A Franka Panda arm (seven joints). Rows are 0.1 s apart.
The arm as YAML. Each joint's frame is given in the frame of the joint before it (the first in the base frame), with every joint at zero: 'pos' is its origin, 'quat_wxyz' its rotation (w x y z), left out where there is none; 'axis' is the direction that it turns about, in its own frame. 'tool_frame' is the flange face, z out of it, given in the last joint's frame.
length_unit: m
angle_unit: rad
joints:
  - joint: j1
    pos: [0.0, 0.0, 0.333]
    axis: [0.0, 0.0, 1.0]
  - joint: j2
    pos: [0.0, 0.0, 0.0]
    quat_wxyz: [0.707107, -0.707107, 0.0, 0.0]
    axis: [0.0, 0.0, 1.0]
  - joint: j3
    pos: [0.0, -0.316, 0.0]
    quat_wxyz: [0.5, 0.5, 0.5, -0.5]
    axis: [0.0, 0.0, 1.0]
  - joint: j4
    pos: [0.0, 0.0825, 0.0]
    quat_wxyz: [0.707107, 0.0, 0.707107, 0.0]
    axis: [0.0, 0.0, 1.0]
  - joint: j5
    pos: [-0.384, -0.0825, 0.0]
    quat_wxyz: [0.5, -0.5, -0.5, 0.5]
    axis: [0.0, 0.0, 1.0]
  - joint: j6
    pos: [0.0, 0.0, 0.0]
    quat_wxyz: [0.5, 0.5, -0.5, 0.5]
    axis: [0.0, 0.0, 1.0]
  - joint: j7
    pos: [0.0, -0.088, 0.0]
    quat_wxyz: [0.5, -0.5, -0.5, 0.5]
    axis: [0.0, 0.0, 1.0]
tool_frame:
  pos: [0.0, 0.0, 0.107]
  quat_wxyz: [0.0, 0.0, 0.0, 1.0]
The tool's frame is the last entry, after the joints.
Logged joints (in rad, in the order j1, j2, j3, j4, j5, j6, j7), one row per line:
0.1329 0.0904 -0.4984 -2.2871 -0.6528 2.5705 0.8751
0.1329 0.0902 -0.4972 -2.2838 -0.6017 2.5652 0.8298
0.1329 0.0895 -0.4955 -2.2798 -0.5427 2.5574 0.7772
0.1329 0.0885 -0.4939 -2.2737 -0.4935 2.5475 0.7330
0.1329 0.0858 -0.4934 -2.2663 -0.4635 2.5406 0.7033
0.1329 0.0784 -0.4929 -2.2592 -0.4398 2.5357 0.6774
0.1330 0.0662 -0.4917 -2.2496 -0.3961 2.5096 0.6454
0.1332 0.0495 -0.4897 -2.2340 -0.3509 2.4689 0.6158
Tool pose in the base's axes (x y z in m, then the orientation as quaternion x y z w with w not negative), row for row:
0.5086 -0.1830 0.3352 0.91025 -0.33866 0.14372 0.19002
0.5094 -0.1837 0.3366 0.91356 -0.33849 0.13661 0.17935
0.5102 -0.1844 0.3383 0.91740 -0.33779 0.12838 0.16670
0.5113 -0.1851 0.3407 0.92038 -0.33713 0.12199 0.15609
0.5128 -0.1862 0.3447 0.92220 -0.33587 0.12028 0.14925
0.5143 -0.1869 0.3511 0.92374 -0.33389 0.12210 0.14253
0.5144 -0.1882 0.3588 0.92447 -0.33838 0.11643 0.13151
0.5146 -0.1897 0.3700 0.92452 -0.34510 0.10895 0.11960
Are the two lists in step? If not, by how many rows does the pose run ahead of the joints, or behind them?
They are in step.
